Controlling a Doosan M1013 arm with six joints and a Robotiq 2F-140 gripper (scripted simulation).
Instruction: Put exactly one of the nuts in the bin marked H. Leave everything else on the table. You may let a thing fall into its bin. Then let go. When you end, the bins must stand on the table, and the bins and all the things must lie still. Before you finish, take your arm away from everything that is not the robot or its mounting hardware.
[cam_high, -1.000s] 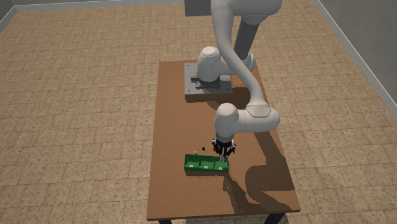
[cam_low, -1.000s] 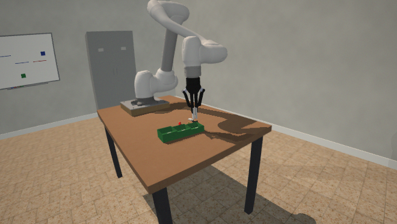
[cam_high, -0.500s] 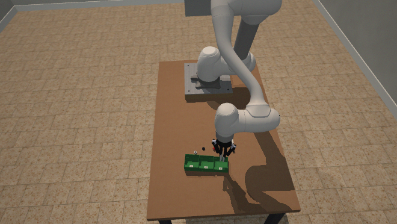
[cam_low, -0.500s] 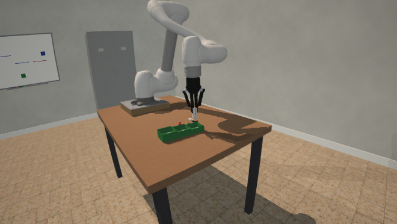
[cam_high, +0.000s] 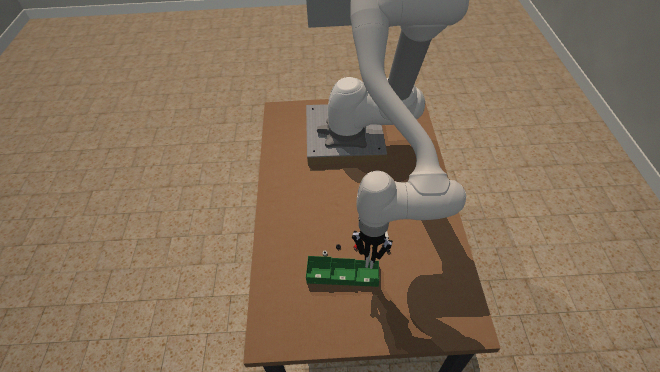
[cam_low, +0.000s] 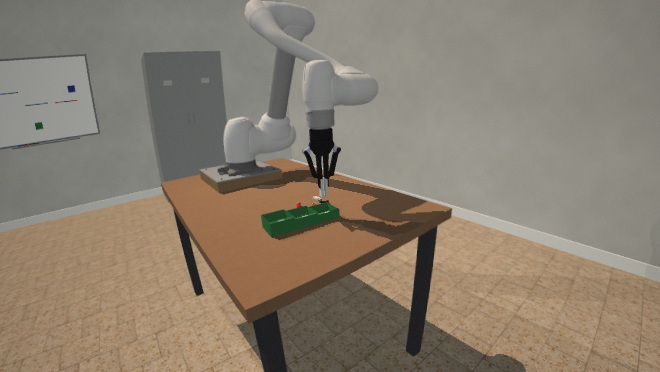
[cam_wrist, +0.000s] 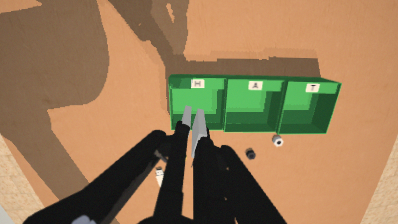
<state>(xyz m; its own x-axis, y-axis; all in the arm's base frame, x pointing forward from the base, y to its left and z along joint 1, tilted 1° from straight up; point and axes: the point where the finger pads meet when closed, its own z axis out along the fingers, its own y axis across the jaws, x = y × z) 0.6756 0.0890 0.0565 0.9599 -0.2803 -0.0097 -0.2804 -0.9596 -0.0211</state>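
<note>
Now: hand 11 cm past the brass-coloured nut, 2 cm to the right of it and 10 cm above it. The rest, counted from my hand: red cylinder 13 cm behind, 4 cm to the right, 10 cm below; then black bolt 10 cm behind, 7 cm to the left, 10 cm below; then green bin strip 9 cm to the right, 8 cm below.
</note>
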